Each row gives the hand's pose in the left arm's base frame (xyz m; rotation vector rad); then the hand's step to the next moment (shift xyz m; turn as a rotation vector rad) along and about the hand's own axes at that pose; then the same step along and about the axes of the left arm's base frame.
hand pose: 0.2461 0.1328 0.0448 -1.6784 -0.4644 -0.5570
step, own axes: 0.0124 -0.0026 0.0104 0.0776 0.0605 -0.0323
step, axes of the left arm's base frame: 0.0095 0.0107 0.0080 0.0944 -0.0425 0.0029
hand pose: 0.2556 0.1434 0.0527 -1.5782 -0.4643 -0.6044
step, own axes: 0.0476 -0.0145 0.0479 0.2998 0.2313 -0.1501
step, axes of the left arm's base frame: 0.0331 0.0463 0.0392 0.3605 -0.1890 0.0142
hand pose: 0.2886 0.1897 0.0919 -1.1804 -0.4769 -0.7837
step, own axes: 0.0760 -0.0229 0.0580 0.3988 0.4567 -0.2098
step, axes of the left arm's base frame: 0.0360 0.0287 0.0869 0.5915 -0.2357 -0.0787
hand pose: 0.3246 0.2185 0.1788 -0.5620 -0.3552 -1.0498
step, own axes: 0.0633 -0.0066 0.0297 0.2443 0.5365 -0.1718
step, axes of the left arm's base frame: 0.0230 -0.0300 0.0592 0.5907 -0.0730 -0.1510
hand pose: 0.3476 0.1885 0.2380 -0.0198 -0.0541 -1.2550
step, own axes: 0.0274 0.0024 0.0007 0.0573 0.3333 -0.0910
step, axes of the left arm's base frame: 0.0107 -0.0252 0.0022 0.3372 0.0450 -0.0830
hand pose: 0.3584 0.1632 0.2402 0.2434 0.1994 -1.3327
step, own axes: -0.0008 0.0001 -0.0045 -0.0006 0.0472 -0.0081
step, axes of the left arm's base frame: -0.0001 0.0021 -0.0041 0.0458 0.0131 -0.0047
